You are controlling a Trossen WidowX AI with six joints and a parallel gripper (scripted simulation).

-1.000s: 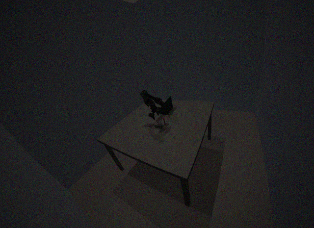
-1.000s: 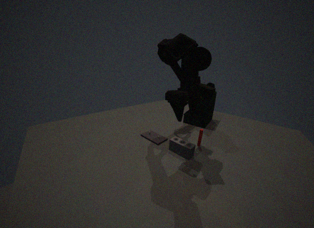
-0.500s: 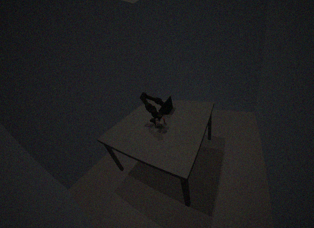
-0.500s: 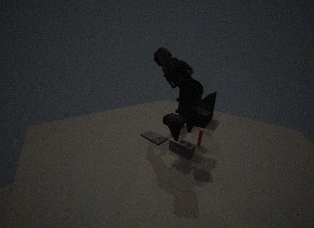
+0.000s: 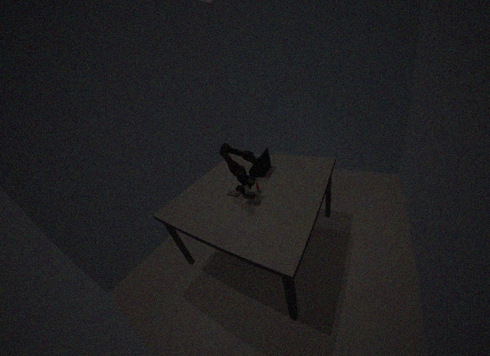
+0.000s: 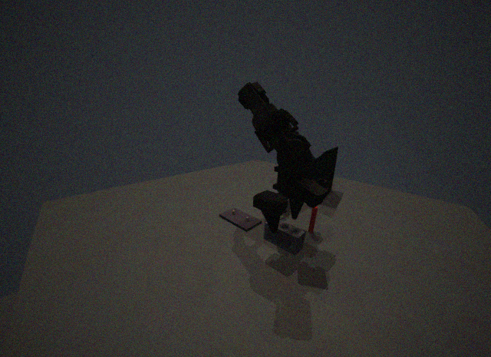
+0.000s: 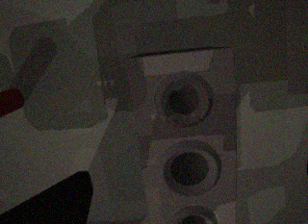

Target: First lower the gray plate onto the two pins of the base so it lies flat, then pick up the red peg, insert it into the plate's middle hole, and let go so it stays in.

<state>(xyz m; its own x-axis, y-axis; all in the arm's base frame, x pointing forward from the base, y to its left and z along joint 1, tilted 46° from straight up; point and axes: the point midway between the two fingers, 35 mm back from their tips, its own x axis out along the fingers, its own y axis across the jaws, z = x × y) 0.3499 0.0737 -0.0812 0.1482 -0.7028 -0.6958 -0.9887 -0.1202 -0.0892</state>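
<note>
The gray plate lies 2 cm below my gripper tip. Round my gripper tip: red peg 11 cm behind, 3 cm to the left, 2 cm below; then base 16 cm to the right, 5 cm below.
</note>
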